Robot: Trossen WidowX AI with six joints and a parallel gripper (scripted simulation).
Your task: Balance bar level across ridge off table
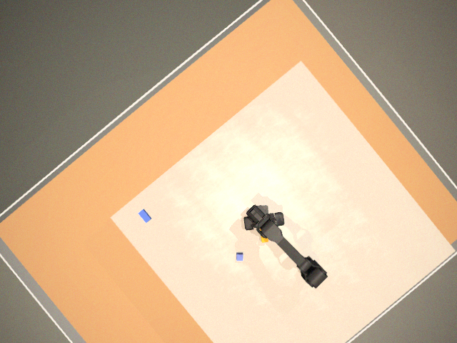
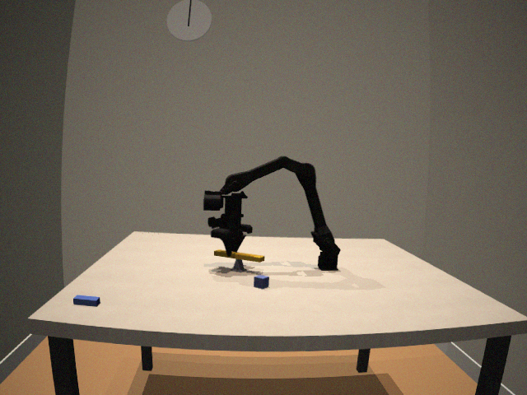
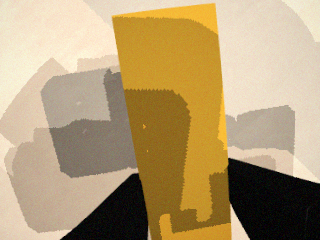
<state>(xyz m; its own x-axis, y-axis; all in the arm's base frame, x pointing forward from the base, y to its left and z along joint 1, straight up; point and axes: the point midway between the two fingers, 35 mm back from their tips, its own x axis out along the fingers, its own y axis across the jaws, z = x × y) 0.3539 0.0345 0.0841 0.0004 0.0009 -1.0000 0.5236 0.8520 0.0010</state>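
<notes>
My gripper tip is now 2 cm to the right of the yellow bar and 2 cm past it. The rest, counted from my gripper tip: flat blue block (47 cm to the left, 39 cm ahead, 4 cm below); blue cube (22 cm to the left, 9 cm behind, 3 cm below).
</notes>
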